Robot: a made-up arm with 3 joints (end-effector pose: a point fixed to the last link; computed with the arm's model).
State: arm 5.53 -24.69 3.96
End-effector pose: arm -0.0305 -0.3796 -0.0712 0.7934 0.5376 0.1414 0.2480
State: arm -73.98 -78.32 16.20
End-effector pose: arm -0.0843 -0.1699 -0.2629 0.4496 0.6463 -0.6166 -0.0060
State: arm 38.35 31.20 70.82
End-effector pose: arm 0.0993 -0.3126 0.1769 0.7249 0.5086 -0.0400 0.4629
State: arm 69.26 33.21 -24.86
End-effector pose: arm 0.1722 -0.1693 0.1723 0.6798 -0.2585 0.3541 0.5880
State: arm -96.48 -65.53 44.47
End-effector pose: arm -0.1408 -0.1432 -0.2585 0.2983 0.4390 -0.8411 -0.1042
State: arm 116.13 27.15 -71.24
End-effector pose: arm 0.1586 0.0152 0.0979 0.3072 -0.6459 0.1897 0.6726
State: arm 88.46 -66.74 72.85
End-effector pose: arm 0.0120 -0.1797 -0.2603 0.2041 0.8895 0.4089 0.0004
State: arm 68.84 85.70 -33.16
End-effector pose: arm -0.0189 -0.0738 0.2976 0.6590 -0.6498 0.1239 0.3579
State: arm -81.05 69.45 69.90
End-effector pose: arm -0.1832 -0.0641 0.2866 0.8844 -0.0349 -0.2986 -0.3570
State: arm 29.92 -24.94 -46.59
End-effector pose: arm 0.0709 -0.3268 -0.0750 0.7218 0.1394 0.5005 0.4572
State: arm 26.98 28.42 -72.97
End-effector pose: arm 0.0656 -0.2972 0.1589 0.6888 -0.4326 0.5550 0.1742
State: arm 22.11 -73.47 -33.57
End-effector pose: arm -0.0257 -0.2035 -0.2360 0.5450 0.6050 0.3460 0.4660
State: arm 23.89 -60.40 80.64
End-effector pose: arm -0.0317 -0.2554 -0.2362 0.2252 0.9562 -0.1829 -0.0390
